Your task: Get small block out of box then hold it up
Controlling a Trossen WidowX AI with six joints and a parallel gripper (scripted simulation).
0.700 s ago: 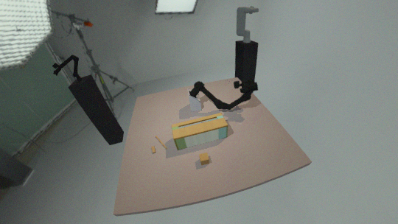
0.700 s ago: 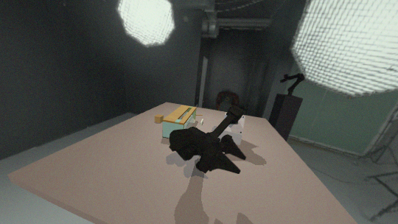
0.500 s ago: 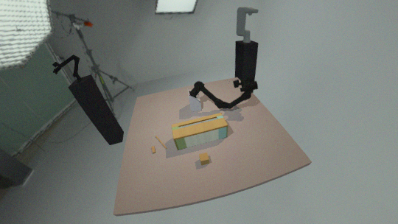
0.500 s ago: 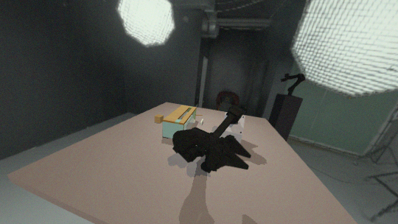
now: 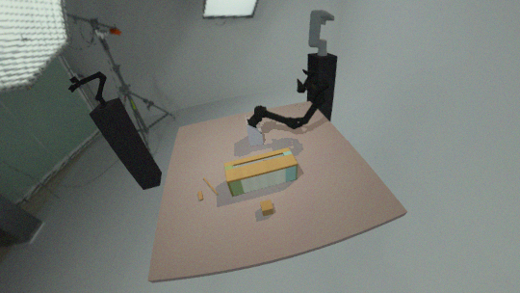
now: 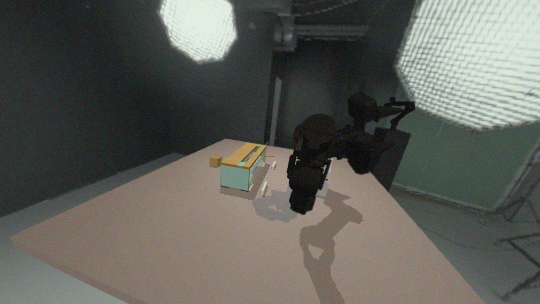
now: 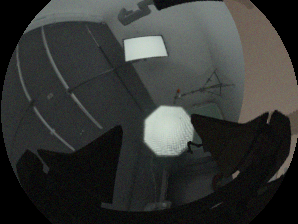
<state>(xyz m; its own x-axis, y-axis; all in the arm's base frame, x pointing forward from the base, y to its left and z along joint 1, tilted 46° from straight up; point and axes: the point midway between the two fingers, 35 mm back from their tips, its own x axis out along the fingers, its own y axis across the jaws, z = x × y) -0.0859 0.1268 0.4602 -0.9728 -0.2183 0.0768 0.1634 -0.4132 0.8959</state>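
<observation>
Right now my gripper tip is 43 cm to the left of the brownish block, 43 cm short of it and 32 cm above it. Round my gripper tip: thin stick (77 cm to the right, 41 cm below, 40 cm ahead); box (47 cm to the right, 41 cm ahead, 35 cm below).
</observation>
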